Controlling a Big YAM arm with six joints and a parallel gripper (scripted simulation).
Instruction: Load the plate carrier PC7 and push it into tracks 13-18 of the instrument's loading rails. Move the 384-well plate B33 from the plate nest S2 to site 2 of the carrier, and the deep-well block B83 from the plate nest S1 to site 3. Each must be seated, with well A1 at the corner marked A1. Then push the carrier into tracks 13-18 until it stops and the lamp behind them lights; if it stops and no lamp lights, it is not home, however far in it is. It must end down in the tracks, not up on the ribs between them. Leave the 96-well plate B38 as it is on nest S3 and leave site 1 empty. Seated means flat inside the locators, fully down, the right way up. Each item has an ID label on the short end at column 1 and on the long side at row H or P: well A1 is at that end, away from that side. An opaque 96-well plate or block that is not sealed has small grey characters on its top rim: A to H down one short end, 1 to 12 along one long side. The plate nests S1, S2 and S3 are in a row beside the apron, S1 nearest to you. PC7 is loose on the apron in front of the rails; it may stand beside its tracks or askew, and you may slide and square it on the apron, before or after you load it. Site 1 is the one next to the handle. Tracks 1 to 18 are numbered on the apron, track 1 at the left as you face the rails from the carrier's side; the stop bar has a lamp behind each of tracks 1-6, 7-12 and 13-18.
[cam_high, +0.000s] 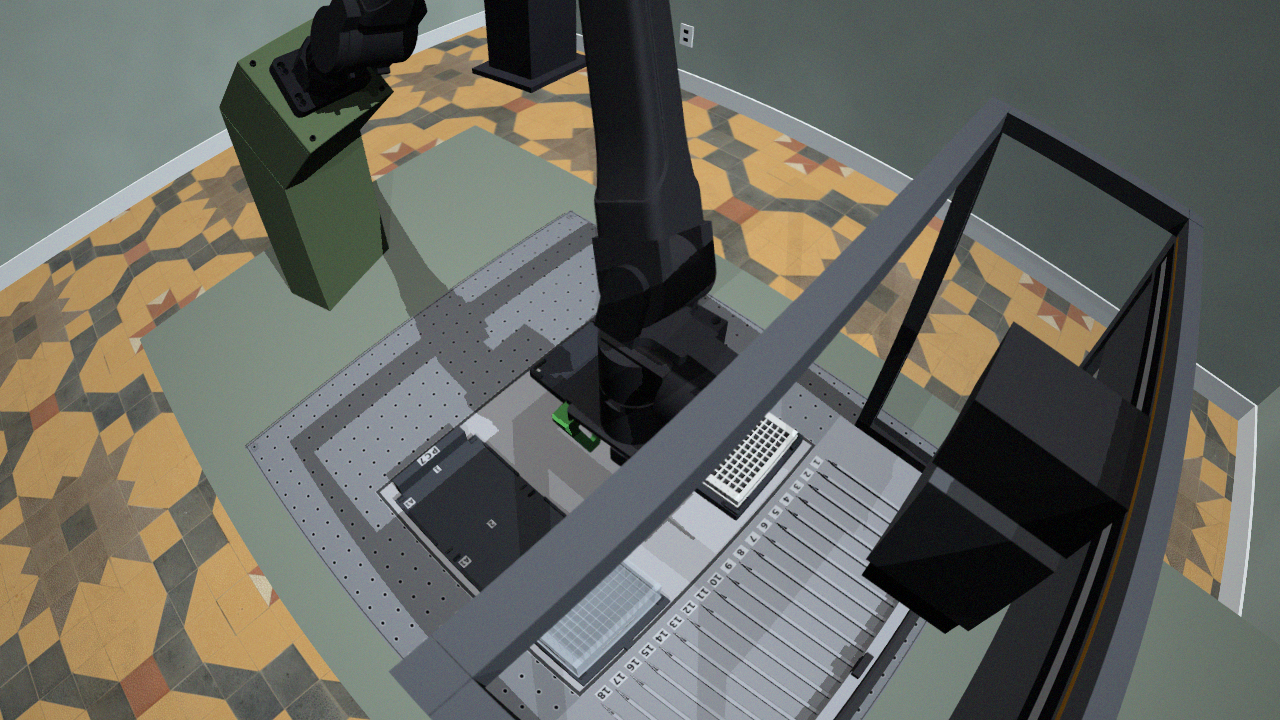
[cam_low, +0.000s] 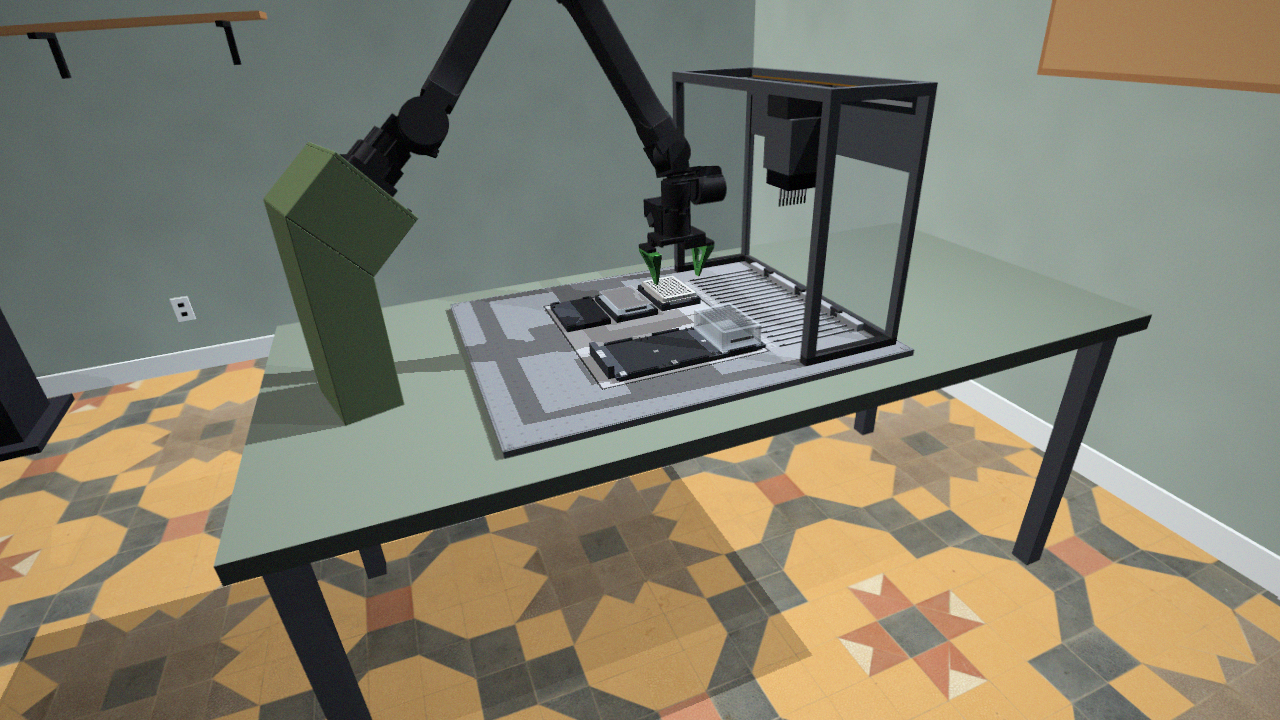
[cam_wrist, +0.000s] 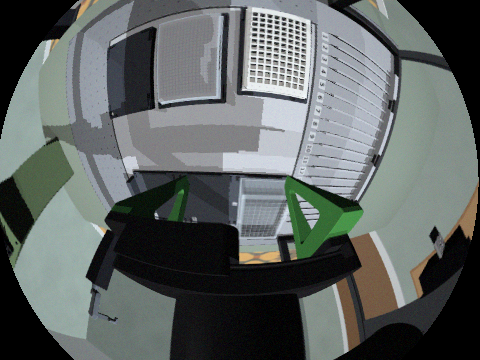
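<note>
Right now the 384-well plate B33 is 60 mm behind my hand, 130 mm to the left of it and 90 mm below it. The rest, counted from my hand: dark plate carrier PC7 (60 mm behind, 120 mm to the right, 90 mm below); then clear deep-well block B83 (50 mm ahead, 120 mm to the right, 90 mm below); then white 96-well plate B38 (50 mm ahead, 140 mm to the left, 90 mm below).
</note>
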